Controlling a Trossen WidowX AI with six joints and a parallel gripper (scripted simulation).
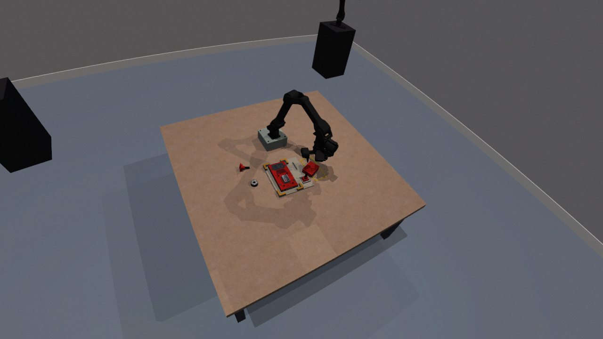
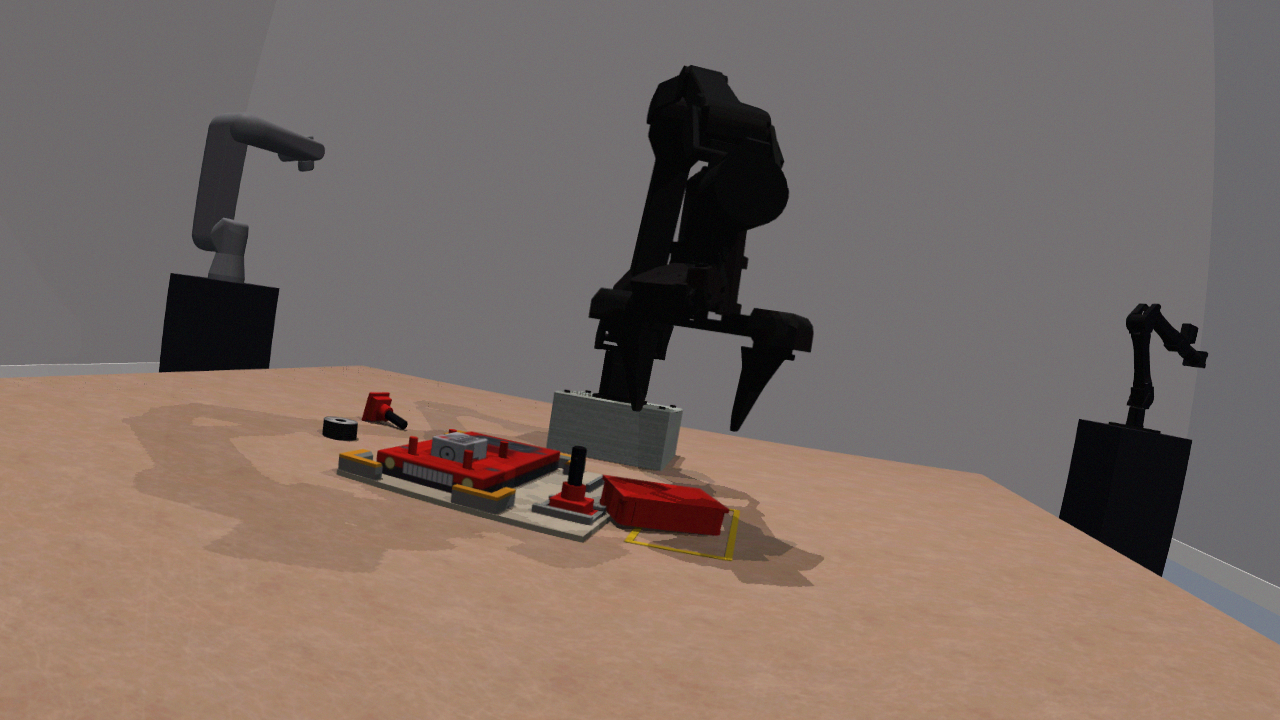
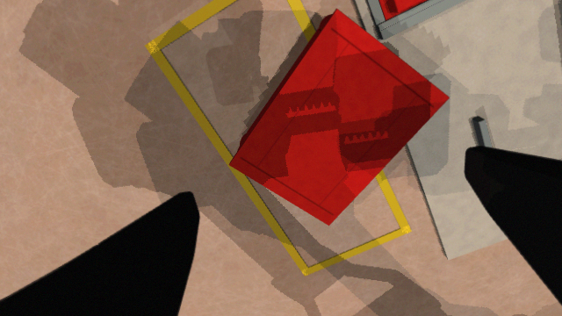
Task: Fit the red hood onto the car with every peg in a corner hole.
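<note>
Now: gripper tip 80 mm above the red hood, 10 mm to the left of it and 10 mm past it. From my gripper tip the other things lie so: grey engine block 190 mm to the right, 70 mm below, 10 mm behind; then jig base plate 170 mm to the right, 80 mm below, 40 mm behind; then black ring 360 mm to the right, 80 mm below, 80 mm behind.
</note>
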